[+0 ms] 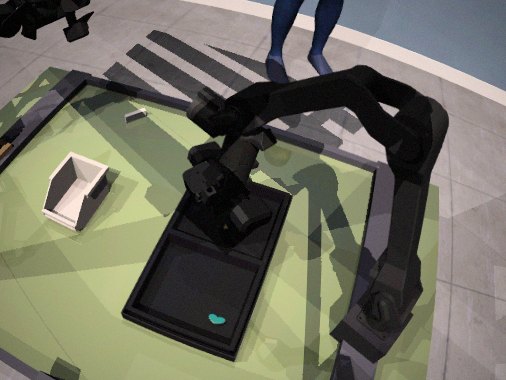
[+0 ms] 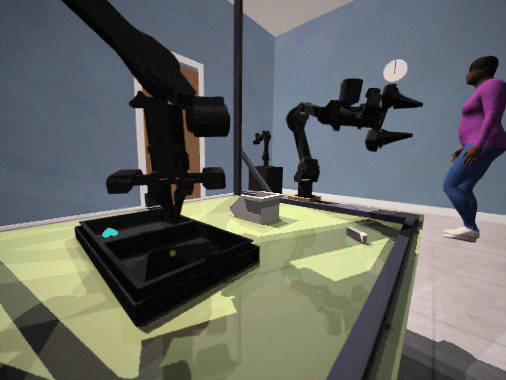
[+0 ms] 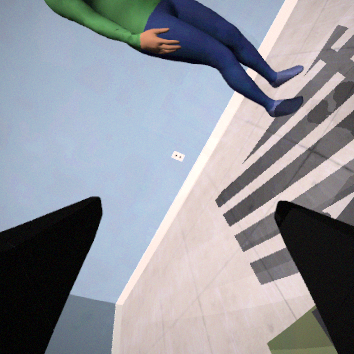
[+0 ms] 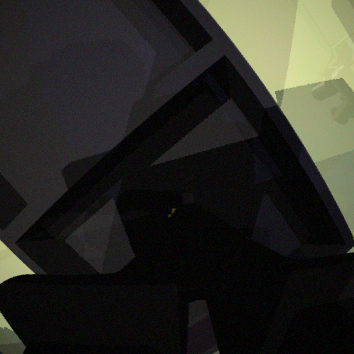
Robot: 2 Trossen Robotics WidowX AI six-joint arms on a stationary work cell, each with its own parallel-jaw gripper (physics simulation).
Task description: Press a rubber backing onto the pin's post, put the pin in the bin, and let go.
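Places are measured from the left arm's base along level axes (x ahead, y left, z up), in millimetres.
Pixels of known places: left gripper, fingertip midpoint: [image 2: 417,119] [image 3: 189,207]; right gripper, fingertip midpoint: [image 1: 217,214] [image 2: 176,223] [image 4: 187,211]; left arm's base at its link origin: [image 2: 304,196]; right arm's base at its link origin: [image 1: 379,317].
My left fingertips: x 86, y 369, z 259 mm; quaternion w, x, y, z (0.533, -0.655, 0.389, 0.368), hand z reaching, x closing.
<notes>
For each thing: its top centre in the pictures, then the offset to it from my left fingertips. "*": a spot on its surface instead.
- teal heart-shaped pin at its top centre: [image 1: 214,318] [image 2: 110,227] dx +594, dy -470, dz -268 mm
- black tray at its top centre: [image 4: 99,146] [image 1: 214,246] [image 2: 155,229] dx +540, dy -344, dz -253 mm
- tiny yellow rubber backing at its top centre: [image 4: 175,216] [image 1: 225,224] [image 2: 173,249] dx +534, dy -276, dz -274 mm
- white-rimmed grey bin at a spot on its surface: [image 1: 82,188] * dx +210, dy -328, dz -285 mm
- small grey block at its top centre: [image 1: 135,112] [image 2: 356,230] dx +190, dy -72, dz -270 mm
- dark raised rim at a spot on its surface: [image 2: 383,286] * dx +394, dy +26, dz -270 mm
A teal heart-shaped pin [image 1: 216,319] [image 2: 110,233] lies in the large compartment of the black tray [image 1: 135,298] [image 2: 195,279] [image 4: 246,91]. A tiny yellow rubber backing [image 2: 172,253] [image 1: 226,226] [image 4: 172,211] shows as a speck on the floor of the tray's small compartment. My right gripper [image 1: 225,235] [image 2: 171,219] points straight down into that compartment with its fingers shut, the tips close by the speck. I see nothing held between them. My left gripper [image 2: 395,121] [image 3: 189,207] is open and empty, high in the air away from the table. The white-rimmed grey bin [image 1: 82,188] [image 2: 259,207] stands beyond the tray.
A small grey block [image 1: 135,114] [image 2: 357,234] lies near the table's far edge. A dark raised rim [image 2: 383,286] borders the green table. A person [image 1: 297,38] [image 3: 175,31] stands on the floor beside the table. A dark post [image 2: 237,94] rises behind the bin.
</notes>
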